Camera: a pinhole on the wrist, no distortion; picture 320 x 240 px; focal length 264.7 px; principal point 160.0 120.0 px. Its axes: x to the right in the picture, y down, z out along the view. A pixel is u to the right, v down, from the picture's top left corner.
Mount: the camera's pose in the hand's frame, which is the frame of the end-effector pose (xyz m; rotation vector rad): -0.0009 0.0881 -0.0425 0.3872 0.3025 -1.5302
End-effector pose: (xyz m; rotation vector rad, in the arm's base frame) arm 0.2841 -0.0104 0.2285 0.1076 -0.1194 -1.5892
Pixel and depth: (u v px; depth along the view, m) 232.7 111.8 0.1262
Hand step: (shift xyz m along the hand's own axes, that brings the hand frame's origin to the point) -0.0102 0.0029 0.0565
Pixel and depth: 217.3 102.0 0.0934
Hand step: -0.0114 0.0300 0.0329
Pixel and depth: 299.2 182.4 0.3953
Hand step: 0.0775 -0.2685 0.2311
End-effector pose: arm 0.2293 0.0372 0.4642 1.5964 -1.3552 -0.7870
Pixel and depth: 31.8 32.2 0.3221
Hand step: -0.1273 0.0918 0.3089
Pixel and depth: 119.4 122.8 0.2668
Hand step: -0.0123 0.0113 0.2160
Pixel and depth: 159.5 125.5 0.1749
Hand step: -0.0060 0.0138 0.1158
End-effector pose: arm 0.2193 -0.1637 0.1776 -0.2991 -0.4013 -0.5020
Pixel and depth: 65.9 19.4 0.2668
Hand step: -0.1176 0.0601 0.2333
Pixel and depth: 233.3 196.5 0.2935
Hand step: 0.0712 -0.1106 0.1926
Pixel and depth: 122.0 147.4 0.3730
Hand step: 0.0179 -0.0225 0.3193
